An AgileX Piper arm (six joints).
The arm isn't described. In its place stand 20 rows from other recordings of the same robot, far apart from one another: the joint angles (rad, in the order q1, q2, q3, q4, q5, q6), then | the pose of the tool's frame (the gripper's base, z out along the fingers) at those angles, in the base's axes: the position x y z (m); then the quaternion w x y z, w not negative.
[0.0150, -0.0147, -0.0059, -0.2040, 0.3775, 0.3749] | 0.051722 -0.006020 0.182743 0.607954 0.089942 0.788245 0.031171
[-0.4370, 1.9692, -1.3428, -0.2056, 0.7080, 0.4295] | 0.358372 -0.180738 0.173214 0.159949 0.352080 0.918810 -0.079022
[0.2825, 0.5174, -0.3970, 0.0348, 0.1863, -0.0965] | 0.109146 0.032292 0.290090 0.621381 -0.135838 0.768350 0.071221
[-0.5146, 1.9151, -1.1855, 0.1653, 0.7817, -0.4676] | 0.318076 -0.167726 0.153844 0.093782 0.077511 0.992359 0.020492
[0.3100, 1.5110, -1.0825, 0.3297, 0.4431, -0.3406] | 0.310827 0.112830 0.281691 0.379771 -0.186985 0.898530 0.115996
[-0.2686, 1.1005, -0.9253, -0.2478, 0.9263, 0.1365] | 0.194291 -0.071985 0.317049 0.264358 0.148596 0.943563 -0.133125
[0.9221, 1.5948, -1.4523, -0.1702, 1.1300, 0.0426] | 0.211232 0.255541 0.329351 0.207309 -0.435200 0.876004 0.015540
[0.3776, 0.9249, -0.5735, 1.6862, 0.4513, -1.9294] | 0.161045 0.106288 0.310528 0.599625 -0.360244 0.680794 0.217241
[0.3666, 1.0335, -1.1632, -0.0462, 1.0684, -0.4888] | 0.177499 0.064206 0.392434 0.349800 -0.391128 0.850115 -0.044305
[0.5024, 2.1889, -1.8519, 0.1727, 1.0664, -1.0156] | 0.402468 0.236746 0.203170 0.142692 -0.657044 0.738827 0.045457
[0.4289, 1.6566, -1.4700, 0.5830, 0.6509, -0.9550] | 0.334630 0.186401 0.345061 0.434105 -0.452452 0.765780 0.142904
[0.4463, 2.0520, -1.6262, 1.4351, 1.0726, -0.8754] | 0.368288 0.264030 0.268261 0.186602 -0.250056 0.756887 0.574260
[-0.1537, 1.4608, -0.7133, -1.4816, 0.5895, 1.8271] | 0.264922 -0.092033 0.221546 0.420541 0.338380 0.812385 -0.220622
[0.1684, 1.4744, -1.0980, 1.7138, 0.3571, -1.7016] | 0.330776 0.088172 0.337400 0.593436 -0.165141 0.763184 0.195226
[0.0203, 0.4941, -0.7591, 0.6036, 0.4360, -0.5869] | 0.085339 0.023551 0.396816 0.697320 -0.101939 0.704582 0.083169
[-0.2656, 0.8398, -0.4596, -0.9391, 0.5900, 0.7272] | 0.134389 -0.078901 0.257194 0.375914 0.163234 0.866384 -0.285347
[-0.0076, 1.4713, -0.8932, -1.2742, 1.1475, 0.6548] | 0.262800 -0.081345 0.270015 0.143983 0.012964 0.845077 -0.514728
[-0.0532, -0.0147, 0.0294, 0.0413, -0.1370, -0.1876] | 0.054466 -0.003414 0.216467 0.773072 -0.027218 0.628753 -0.079305
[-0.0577, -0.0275, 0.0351, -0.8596, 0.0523, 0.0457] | 0.055385 -0.006809 0.199822 0.649618 -0.241457 0.647302 -0.317325
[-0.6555, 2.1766, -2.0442, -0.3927, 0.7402, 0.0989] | 0.388869 -0.328636 0.284111 0.312351 0.256834 0.872895 -0.272997
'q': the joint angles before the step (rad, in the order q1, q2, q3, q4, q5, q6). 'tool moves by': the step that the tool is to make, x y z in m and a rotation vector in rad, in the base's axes. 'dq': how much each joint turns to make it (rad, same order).
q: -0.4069, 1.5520, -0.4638, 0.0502, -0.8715, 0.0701
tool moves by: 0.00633, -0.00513, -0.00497, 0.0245, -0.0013, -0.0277
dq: 0.0000, 0.0404, -0.0238, 0.0314, -0.0078, 0.0068
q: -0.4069, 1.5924, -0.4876, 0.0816, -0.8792, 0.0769
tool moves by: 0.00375, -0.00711, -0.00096, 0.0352, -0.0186, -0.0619
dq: 0.0000, 0.0230, -0.0243, 0.0724, -0.0017, 0.0018
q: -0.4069, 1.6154, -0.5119, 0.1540, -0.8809, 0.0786
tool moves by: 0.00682, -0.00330, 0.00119, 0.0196, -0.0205, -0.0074
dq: 0.0000, 0.0196, -0.0297, 0.0052, 0.0019, 0.0235
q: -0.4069, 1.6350, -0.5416, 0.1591, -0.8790, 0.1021
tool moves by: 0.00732, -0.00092, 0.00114, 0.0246, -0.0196, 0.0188
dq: 0.0000, 0.0166, -0.0275, -0.0286, 0.0078, 0.0455
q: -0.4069, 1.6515, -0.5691, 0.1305, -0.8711, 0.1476
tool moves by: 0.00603, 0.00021, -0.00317, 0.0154, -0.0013, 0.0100
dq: 0.0068, 0.0244, -0.0177, -0.0067, 0.0000, 0.0185
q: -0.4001, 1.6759, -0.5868, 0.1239, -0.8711, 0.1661
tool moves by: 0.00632, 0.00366, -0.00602, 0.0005, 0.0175, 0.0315
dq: 0.0137, 0.0283, -0.0113, -0.0220, -0.0001, 0.0055
